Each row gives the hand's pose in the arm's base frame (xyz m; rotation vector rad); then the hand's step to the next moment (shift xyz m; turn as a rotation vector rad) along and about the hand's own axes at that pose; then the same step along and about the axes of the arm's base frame.
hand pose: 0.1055 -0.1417 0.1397 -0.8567 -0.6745 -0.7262
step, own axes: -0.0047 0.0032 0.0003 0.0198 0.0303 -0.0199
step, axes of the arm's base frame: -0.0003 0.0031 -0.0048 0.0397 -0.0087 -0.0072
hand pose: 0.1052 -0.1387 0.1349 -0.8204 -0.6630 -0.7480
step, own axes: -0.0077 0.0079 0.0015 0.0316 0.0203 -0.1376
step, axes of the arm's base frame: 0.0016 0.0074 -0.0082 0.0652 -0.1143 -0.0552
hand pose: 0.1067 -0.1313 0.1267 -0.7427 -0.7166 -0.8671
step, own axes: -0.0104 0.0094 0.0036 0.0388 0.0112 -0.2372
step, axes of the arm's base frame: 0.0024 0.0112 -0.0089 0.0848 -0.2012 -0.1011
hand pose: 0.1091 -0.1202 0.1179 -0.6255 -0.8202 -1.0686
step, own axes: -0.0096 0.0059 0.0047 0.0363 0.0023 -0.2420
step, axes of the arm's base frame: 0.0018 0.0107 -0.0056 0.0772 -0.2069 -0.1053
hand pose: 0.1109 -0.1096 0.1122 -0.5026 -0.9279 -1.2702
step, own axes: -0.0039 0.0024 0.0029 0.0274 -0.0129 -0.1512
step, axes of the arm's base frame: 0.0013 0.0051 -0.0012 0.0347 -0.1358 -0.0643
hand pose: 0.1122 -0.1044 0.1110 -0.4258 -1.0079 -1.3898
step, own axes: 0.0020 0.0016 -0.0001 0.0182 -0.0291 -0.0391
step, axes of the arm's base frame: 0.0013 -0.0010 0.0020 -0.0165 -0.0468 -0.0156
